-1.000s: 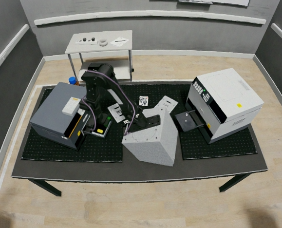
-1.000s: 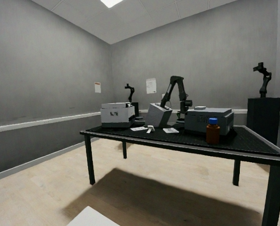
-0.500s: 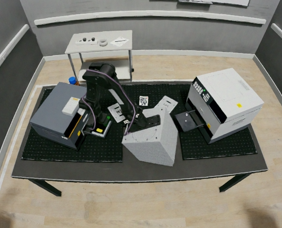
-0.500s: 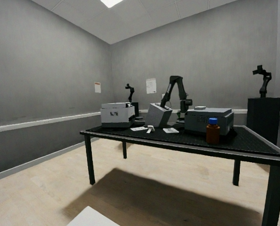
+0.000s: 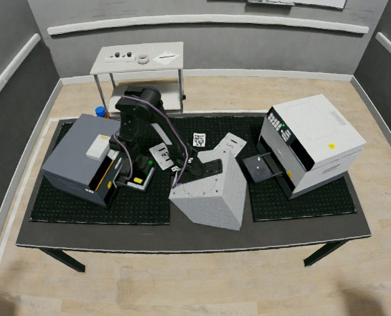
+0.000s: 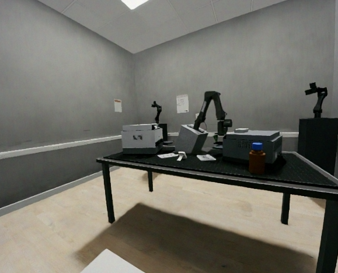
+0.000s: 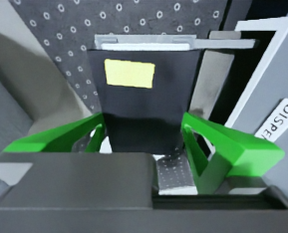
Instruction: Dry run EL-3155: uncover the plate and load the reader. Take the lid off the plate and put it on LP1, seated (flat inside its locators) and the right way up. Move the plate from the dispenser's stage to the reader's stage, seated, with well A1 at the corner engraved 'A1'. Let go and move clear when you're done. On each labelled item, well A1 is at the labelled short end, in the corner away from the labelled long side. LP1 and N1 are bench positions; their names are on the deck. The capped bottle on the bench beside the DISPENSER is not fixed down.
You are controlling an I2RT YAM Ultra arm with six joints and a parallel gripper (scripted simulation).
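Right now the well plate is 40 mm below my hand. Round my hand: dark lid: right at my hand; capped brown bottle: 380 mm ahead, 280 mm to the left, 10 mm below; LP1 pad: 460 mm to the right, 240 mm ahead, 110 mm below.
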